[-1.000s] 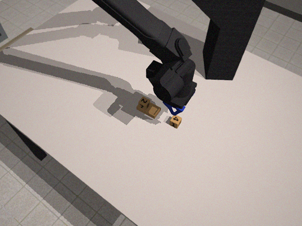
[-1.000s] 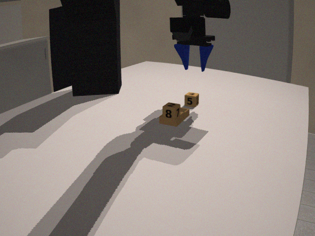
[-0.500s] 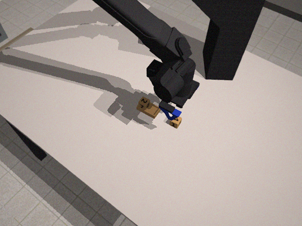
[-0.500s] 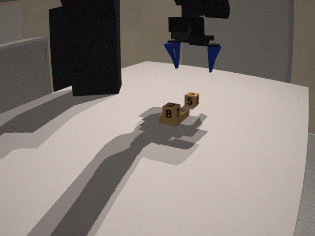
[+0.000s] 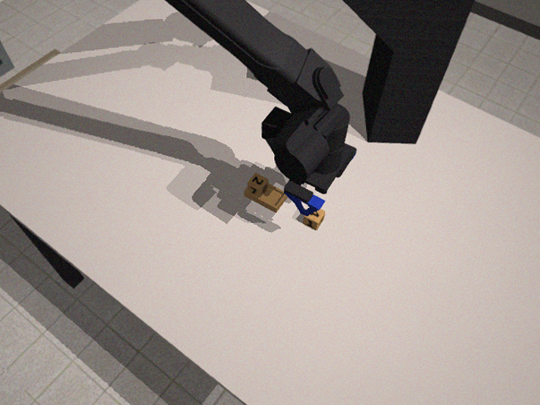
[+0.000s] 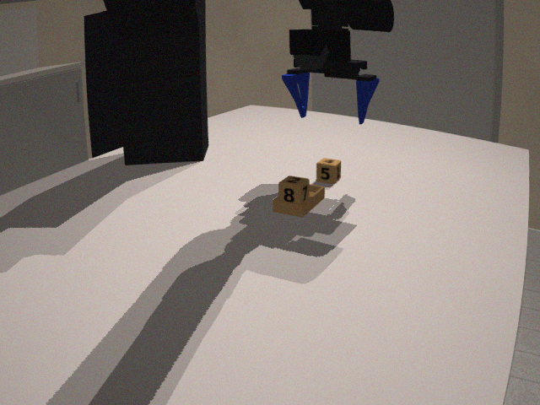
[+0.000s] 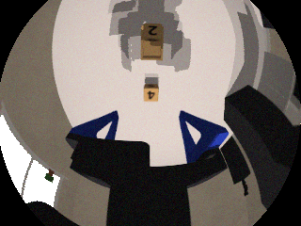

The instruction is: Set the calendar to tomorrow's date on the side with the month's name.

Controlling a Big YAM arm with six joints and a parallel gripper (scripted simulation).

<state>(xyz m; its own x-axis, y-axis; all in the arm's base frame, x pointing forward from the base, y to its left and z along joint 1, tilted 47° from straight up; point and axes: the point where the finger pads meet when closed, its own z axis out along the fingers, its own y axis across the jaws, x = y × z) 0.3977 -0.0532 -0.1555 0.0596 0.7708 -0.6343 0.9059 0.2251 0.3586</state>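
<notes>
The wooden digit cube lies 130 mm to the right of my hand, 80 mm below it and 10 mm behind it. Also, from my hand: wooden tray 110 mm to the right, 100 mm below, 10 mm behind.
</notes>
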